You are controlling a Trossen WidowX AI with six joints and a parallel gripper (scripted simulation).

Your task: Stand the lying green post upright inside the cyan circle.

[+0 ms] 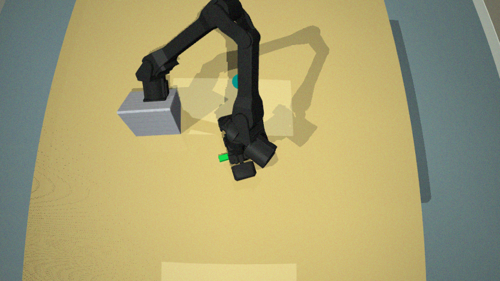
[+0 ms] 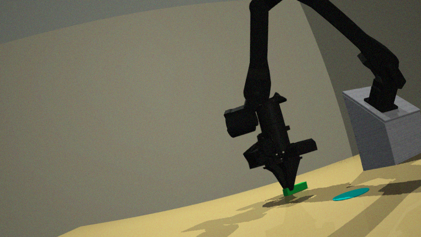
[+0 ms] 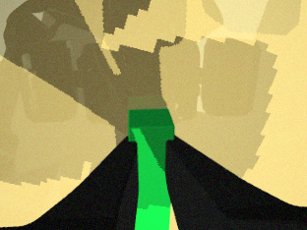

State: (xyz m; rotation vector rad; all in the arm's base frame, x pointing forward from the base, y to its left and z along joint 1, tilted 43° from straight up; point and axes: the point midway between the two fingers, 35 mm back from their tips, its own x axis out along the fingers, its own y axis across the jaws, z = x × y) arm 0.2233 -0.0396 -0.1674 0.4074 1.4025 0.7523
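Right now the cyan circle is 3 cm ahead of my gripper tip, 25 cm to the left of it and 1 cm below it. Round my gripper tip: green post (2 cm behind).
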